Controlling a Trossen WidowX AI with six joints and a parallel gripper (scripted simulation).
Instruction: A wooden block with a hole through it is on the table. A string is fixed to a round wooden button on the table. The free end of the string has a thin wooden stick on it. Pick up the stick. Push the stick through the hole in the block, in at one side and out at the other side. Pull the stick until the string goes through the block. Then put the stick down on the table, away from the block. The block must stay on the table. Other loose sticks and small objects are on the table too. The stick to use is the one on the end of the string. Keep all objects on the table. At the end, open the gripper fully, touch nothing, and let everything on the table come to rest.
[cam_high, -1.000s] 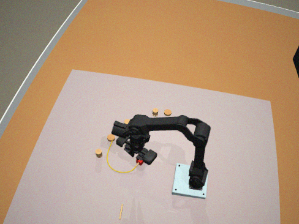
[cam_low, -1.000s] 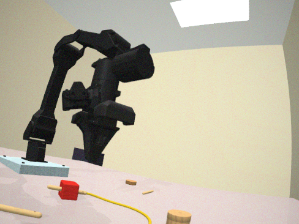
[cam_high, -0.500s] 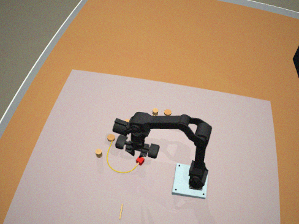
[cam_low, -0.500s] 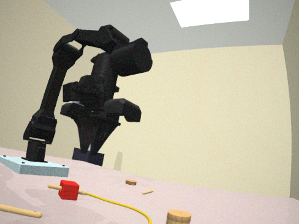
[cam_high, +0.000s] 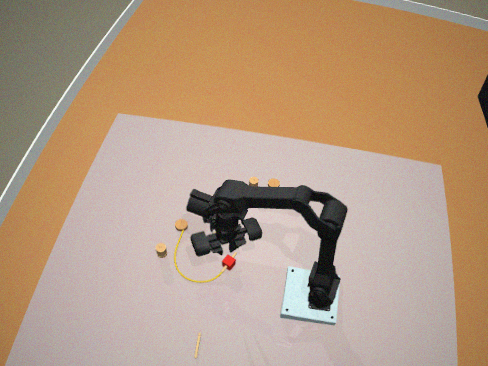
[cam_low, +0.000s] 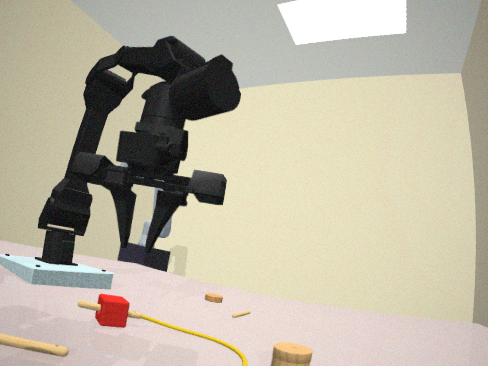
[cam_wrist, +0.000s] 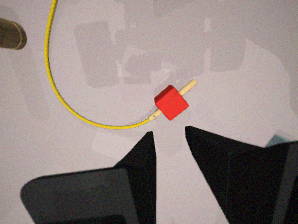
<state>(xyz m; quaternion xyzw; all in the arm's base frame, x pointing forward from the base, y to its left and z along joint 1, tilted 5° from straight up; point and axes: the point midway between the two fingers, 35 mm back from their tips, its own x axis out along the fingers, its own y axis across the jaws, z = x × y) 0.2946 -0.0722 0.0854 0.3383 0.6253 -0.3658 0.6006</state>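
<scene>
The red block is 10 mm behind my gripper tip, 10 mm to the right of it and 70 mm below it. From my gripper tip the other things lie so: round button (160 mm ahead, 120 mm to the right, 80 mm below).
</scene>
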